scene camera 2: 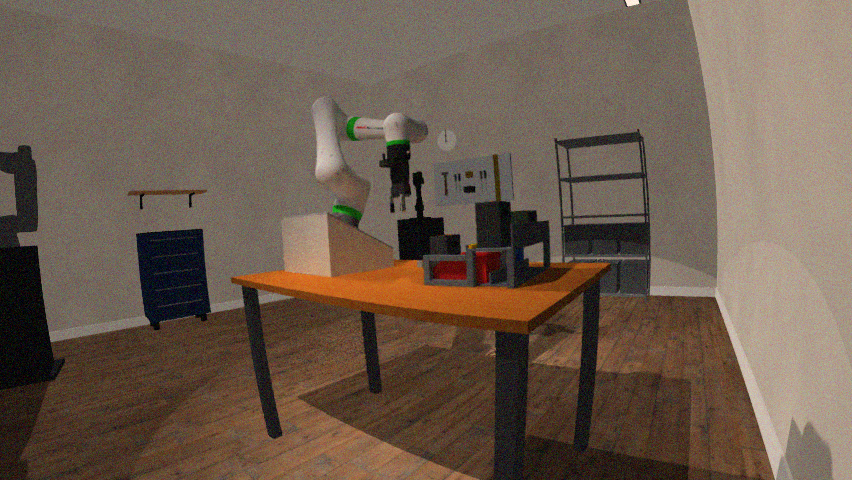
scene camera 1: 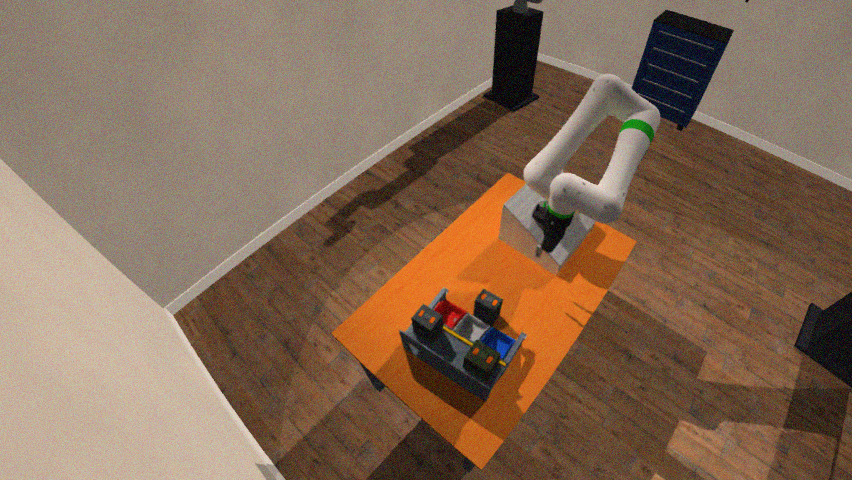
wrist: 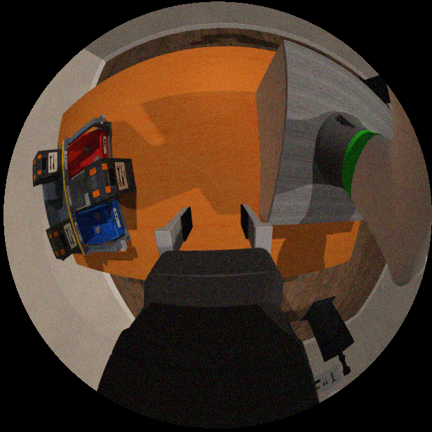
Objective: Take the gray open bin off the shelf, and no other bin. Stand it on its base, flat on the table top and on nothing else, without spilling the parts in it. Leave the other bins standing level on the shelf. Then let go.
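Seen in the pictures: gripper, fingertip midpoint: [scene camera 2: 397, 212] [scene camera 1: 541, 251]; arm's base, link origin: [scene camera 2: 341, 231].
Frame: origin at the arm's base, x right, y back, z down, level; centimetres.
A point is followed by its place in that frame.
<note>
The gray open bin [scene camera 1: 472, 327] @[x -10.4, y -56.7, z 15.0 cm] [wrist: 87, 199] stands in the shelf [scene camera 1: 448, 352] @[x -14.5, y -73.6, z 5.7 cm] [scene camera 2: 511, 268] @[x 2.1, y -82.1, z 10.8 cm] [wrist: 84, 129], between the red bin [scene camera 1: 450, 314] @[x -0.1, y -59.3, z 15.0 cm] [scene camera 2: 450, 271] @[x 3.7, y -62.8, z 12.2 cm] [wrist: 89, 151] and the blue bin [scene camera 1: 497, 344] @[x -22.4, y -54.7, z 15.0 cm] [wrist: 101, 222]. In the wrist view a dark box partly hides it; in scene camera 2 it cannot be made out. The parts in it are too small to tell. The shelf stands on the orange table [scene camera 1: 381, 321] @[x 16.9, y -82.3, z 15.9 cm] [scene camera 2: 357, 292] @[x 26.0, y -49.1, z 15.9 cm] [wrist: 200, 70]. My gripper [scene camera 1: 539, 250] @[x -12.4, y -22.0, z -6.1 cm] [scene camera 2: 397, 208] @[x -12.4, y -22.0, z -6.1 cm] [wrist: 215, 215] is open and empty, high above the table by the robot's base, well away from the bins.
A dark box [scene camera 1: 488, 305] @[x -11.7, y -50.3, z 2.9 cm] [scene camera 2: 445, 244] @[x -6.3, y -51.9, z 5.6 cm] [wrist: 112, 179] stands on the table before the gray bin. Two more boxes [scene camera 1: 426, 320] @[x -4.3, y -74.5, z -6.3 cm] [scene camera 1: 481, 357] @[x -26.1, y -69.3, z -4.0 cm] stand on the shelf's top. A yellow bar [scene camera 1: 456, 335] @[x -11.9, y -67.1, z 4.7 cm] [wrist: 65, 180] runs along the shelf. The robot's base block [scene camera 1: 524, 232] @[x 1.9, y -13.4, z 1.5 cm] [scene camera 2: 307, 244] @[x 16.1, y 0.0, z 4.0 cm] is behind the gripper.
</note>
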